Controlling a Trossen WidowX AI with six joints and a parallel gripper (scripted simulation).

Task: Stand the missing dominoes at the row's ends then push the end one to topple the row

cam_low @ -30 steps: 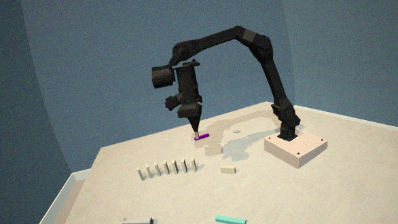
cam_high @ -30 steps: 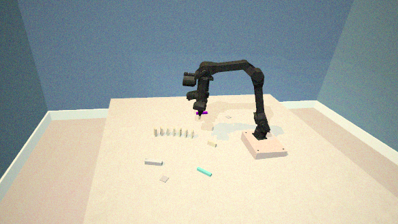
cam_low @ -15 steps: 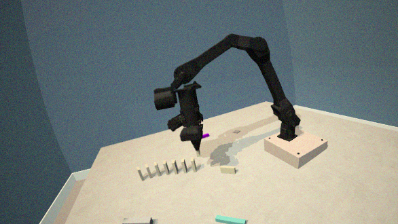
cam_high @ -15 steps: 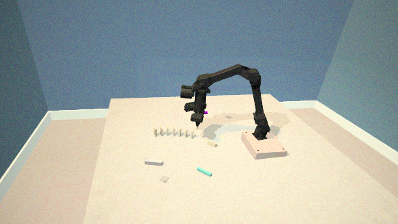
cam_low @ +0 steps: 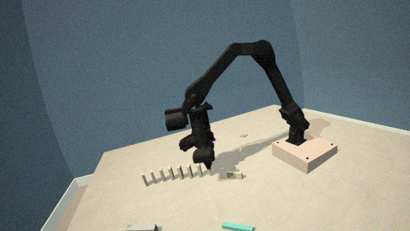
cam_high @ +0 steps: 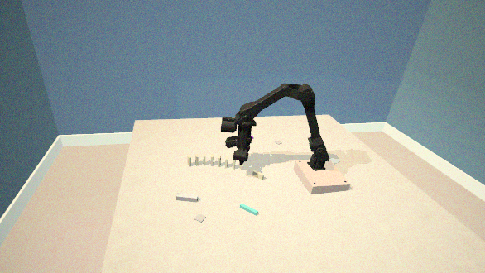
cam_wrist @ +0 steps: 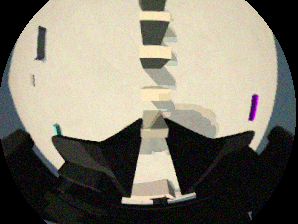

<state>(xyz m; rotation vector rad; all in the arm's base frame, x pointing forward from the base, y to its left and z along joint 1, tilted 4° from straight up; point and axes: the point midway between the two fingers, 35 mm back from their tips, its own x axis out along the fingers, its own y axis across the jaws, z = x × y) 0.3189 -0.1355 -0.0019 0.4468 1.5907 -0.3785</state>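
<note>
Now: the grey block 280 mm ahead of my gripper tip, 130 mm to the left of it and 20 mm below it. The rest, counted from my gripper tip: purple bar 140 mm behind, 260 mm to the right, 30 mm below; then teal bar 70 mm ahead, 260 mm to the left, 30 mm below.
</note>
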